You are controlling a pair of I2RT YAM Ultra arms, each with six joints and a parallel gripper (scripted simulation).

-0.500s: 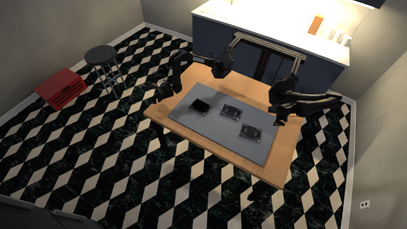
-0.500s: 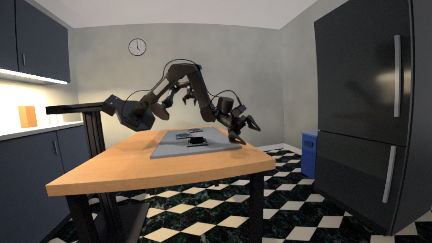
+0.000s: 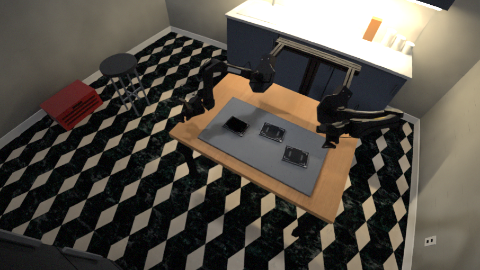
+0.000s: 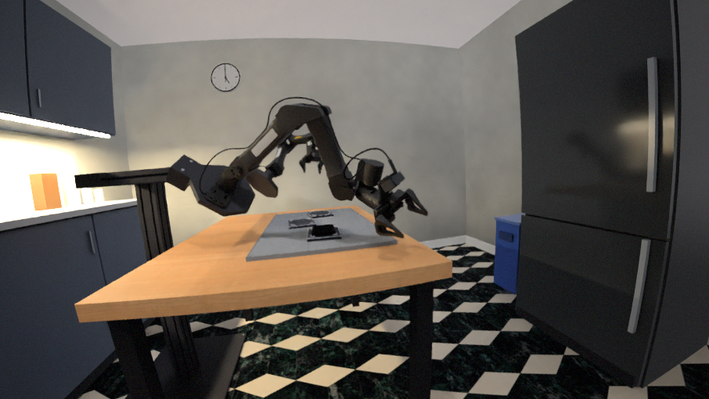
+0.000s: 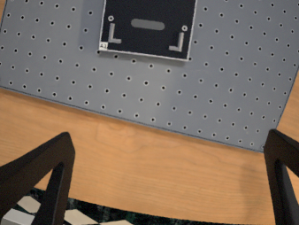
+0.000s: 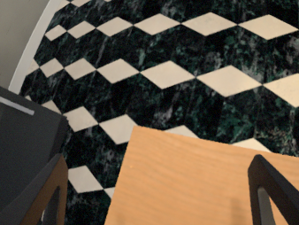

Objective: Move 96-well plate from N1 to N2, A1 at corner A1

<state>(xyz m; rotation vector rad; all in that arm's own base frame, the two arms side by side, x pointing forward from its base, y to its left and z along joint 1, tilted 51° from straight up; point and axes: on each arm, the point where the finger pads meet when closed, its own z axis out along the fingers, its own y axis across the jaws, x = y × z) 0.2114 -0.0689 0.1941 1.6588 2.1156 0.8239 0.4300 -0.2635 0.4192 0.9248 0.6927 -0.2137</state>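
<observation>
The black 96-well plate is 23 cm behind my right hand, 33 cm to the left of it and 7 cm below it.
</observation>
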